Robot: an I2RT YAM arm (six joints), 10 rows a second.
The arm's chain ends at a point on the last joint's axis. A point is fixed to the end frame.
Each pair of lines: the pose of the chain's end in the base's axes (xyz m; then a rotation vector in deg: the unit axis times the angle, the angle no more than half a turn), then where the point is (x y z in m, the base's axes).
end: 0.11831, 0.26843, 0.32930, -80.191, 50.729, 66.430
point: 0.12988 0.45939 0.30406
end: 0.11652, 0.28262, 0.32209, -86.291, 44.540, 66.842
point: 0.11098 0.47348 0.29422
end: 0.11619, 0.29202, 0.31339, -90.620, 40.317, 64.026
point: 0.10589 0.48207 0.28157
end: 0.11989, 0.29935, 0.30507, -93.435, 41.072, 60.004
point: 0.11587 0.48790 0.26421
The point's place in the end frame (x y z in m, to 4 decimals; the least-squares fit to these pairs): 0.0427 -0.0350 0.1849
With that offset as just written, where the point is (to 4 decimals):
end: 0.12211, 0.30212, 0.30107, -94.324, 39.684, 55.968
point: 0.1247 0.4906 0.2599
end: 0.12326, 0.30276, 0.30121, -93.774, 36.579, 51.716
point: 0.1325 0.4924 0.2665
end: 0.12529, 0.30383, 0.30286, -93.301, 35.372, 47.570
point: 0.1430 0.4934 0.2716
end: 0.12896, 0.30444, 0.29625, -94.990, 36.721, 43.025
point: 0.1568 0.4917 0.2586
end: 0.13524, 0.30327, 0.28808, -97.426, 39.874, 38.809
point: 0.1739 0.4859 0.2392
